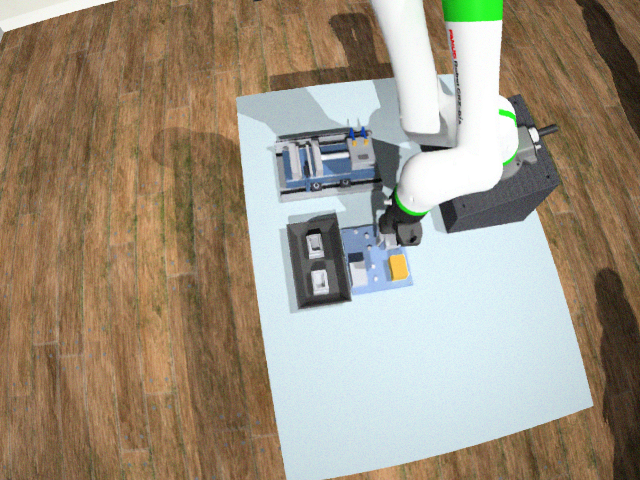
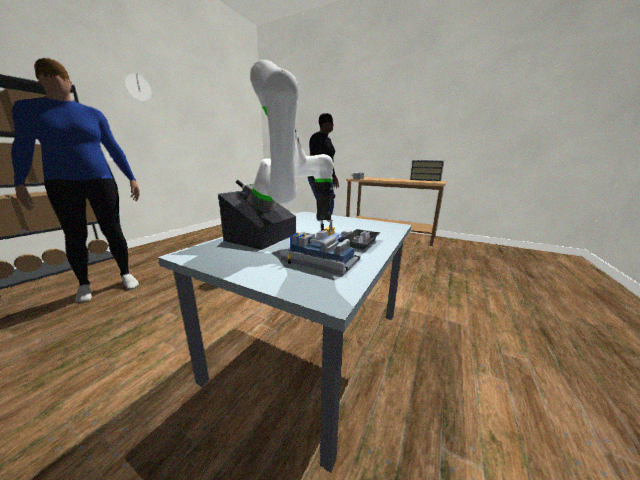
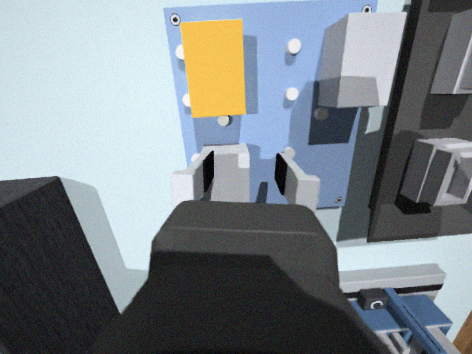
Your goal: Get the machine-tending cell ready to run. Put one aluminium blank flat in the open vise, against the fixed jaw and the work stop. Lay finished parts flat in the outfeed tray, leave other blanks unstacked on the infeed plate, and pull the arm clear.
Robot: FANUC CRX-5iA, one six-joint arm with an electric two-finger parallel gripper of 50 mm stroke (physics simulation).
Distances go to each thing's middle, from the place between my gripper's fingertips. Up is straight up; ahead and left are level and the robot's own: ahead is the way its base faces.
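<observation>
Positions are relative to my hand. Yellow block (image 3: 213, 50): 7 cm to the left of my hand, 2 cm behind it, 2 cm below it. Dark outfeed tray (image 1: 333, 262): 19 cm ahead of my hand, 3 cm to the left of it, 2 cm below it. Blue infeed plate (image 1: 355, 245): 3 cm ahead of my hand, 2 cm to the left of it, 4 cm below it. Grey cylinder block (image 1: 360, 149): 27 cm to the right of my hand, 3 cm ahead of it, 3 cm above it. Going by their middles, the grey cylinder block is the farthest from my hand of the things named here.
</observation>
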